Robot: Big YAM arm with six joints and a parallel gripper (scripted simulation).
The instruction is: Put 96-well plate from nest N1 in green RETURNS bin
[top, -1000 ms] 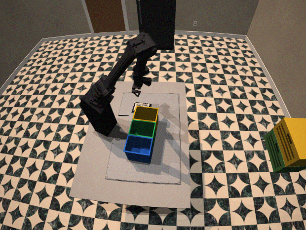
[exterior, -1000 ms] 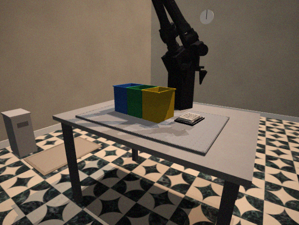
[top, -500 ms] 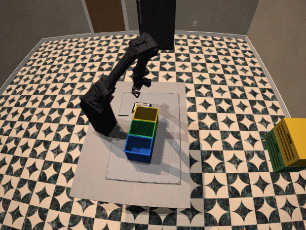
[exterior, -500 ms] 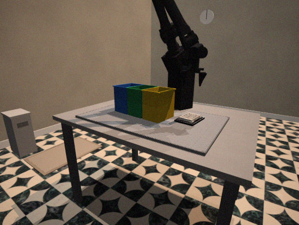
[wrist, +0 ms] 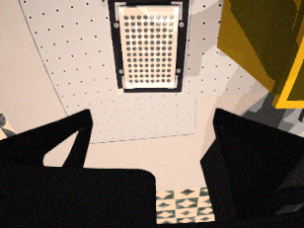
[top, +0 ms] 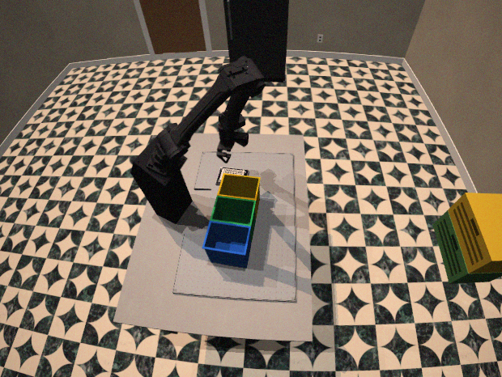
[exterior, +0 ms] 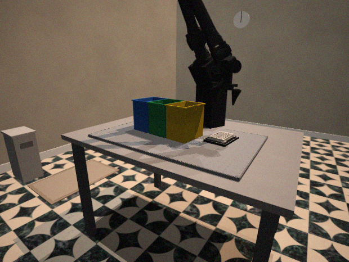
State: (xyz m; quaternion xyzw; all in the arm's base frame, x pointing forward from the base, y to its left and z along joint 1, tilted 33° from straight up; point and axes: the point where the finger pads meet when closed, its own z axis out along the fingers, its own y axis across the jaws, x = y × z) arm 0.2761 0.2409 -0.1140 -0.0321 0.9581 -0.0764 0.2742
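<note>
My hand is 180 mm above the white 96-well plate. Round my hand: black plate nest (190 mm below); green bin (100 mm ahead, 300 mm to the right, 110 mm below); yellow bin (100 mm ahead, 170 mm to the right, 110 mm below).
</note>
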